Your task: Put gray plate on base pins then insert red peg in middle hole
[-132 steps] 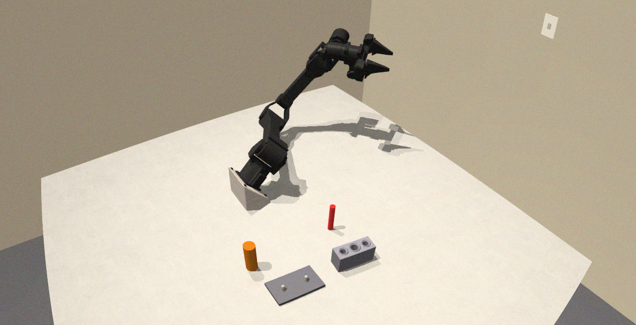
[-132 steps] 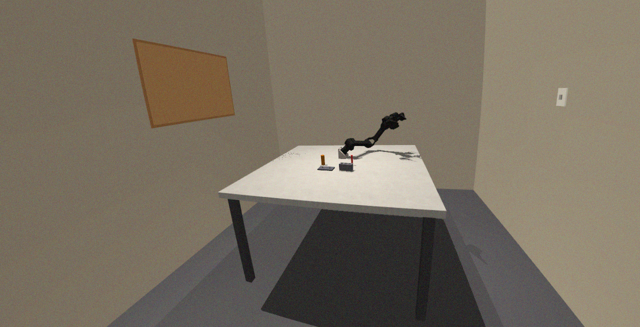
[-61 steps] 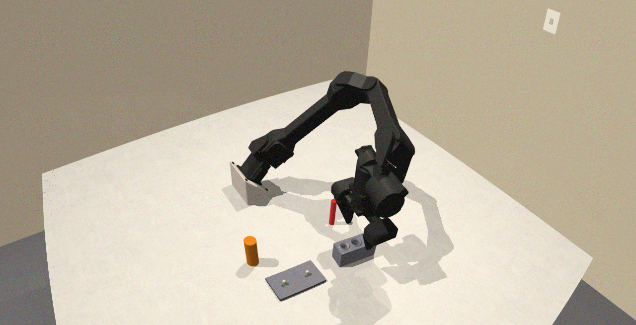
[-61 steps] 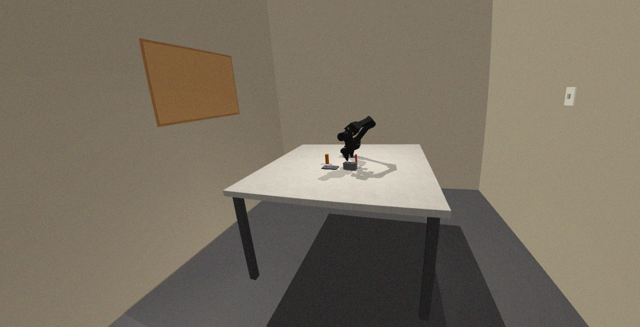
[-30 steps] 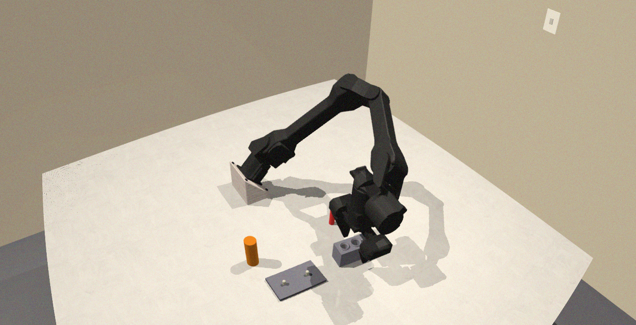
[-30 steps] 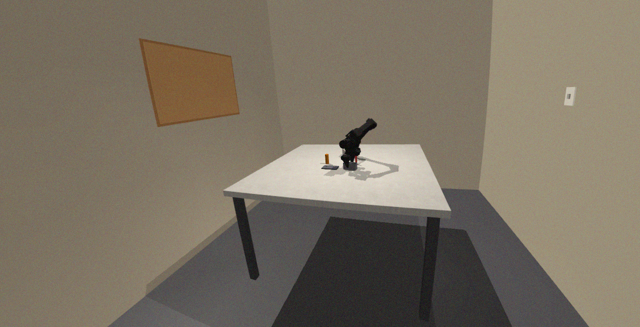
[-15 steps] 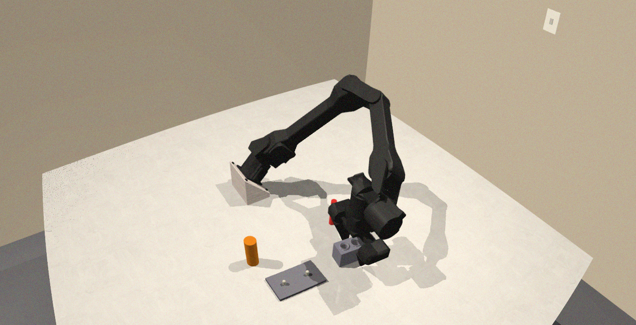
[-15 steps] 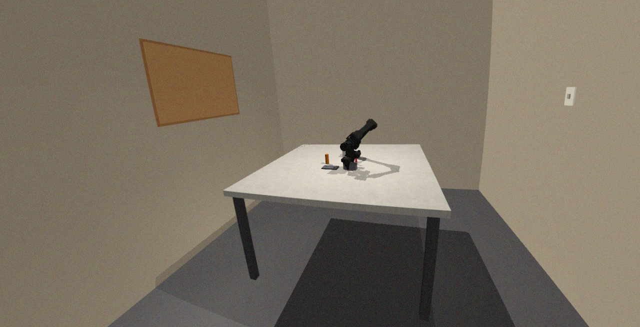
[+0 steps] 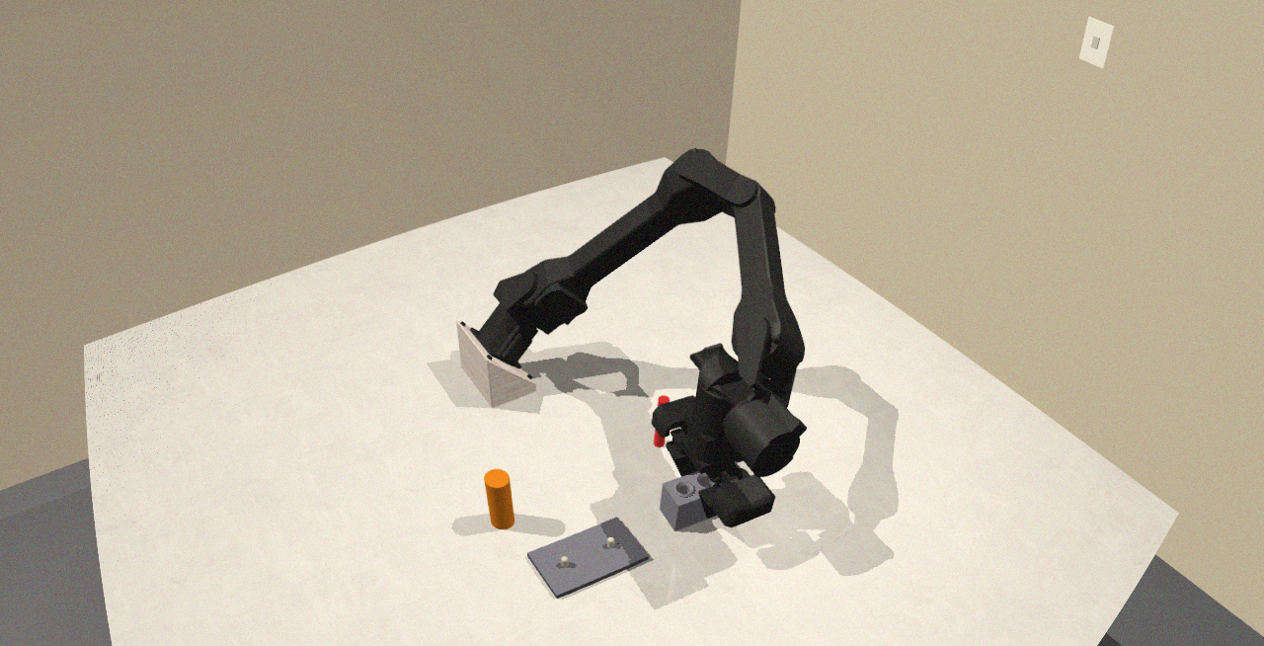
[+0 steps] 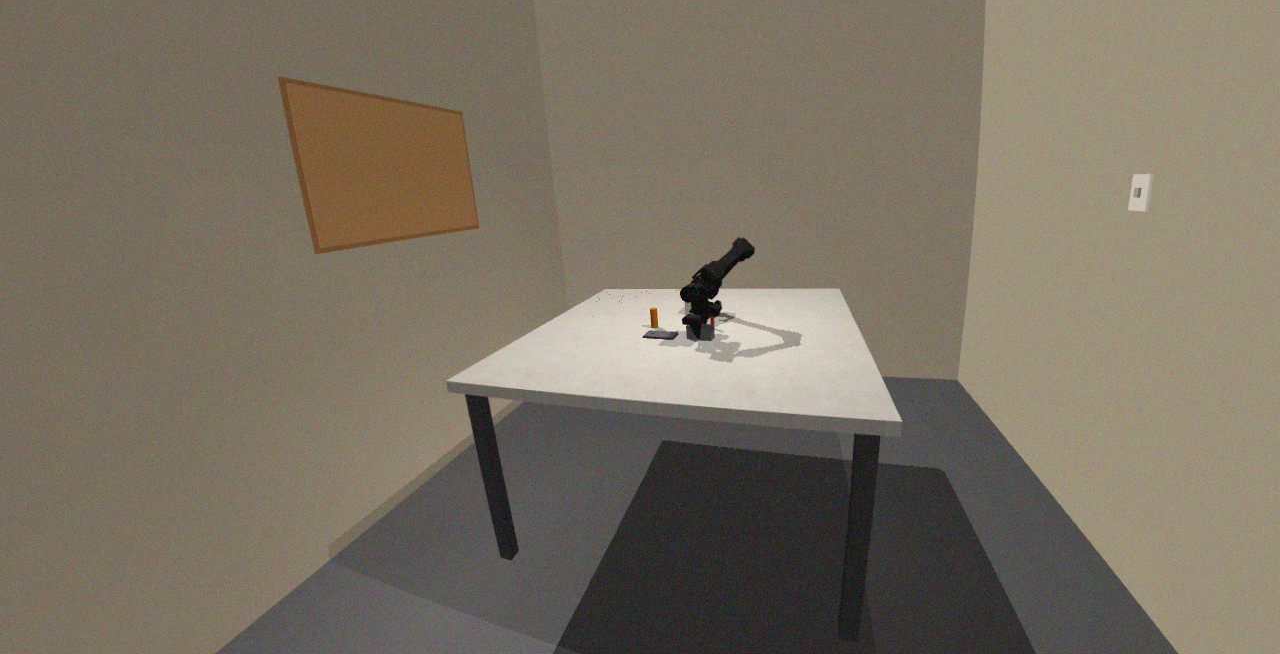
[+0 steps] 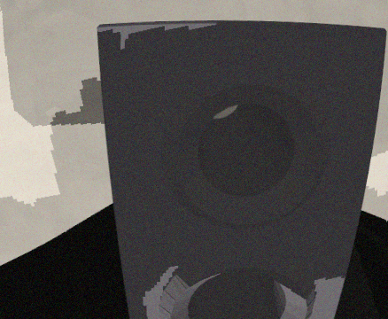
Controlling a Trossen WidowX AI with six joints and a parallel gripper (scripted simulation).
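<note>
My gripper tip is 10 mm past the base and 160 mm to the left of it. Also, from my gripper tip: gray plate: 30 mm above; orange cylinder: 110 mm behind, 210 mm to the right, 30 mm above; red peg: 120 mm behind, 30 mm to the left, 30 mm above.
</note>
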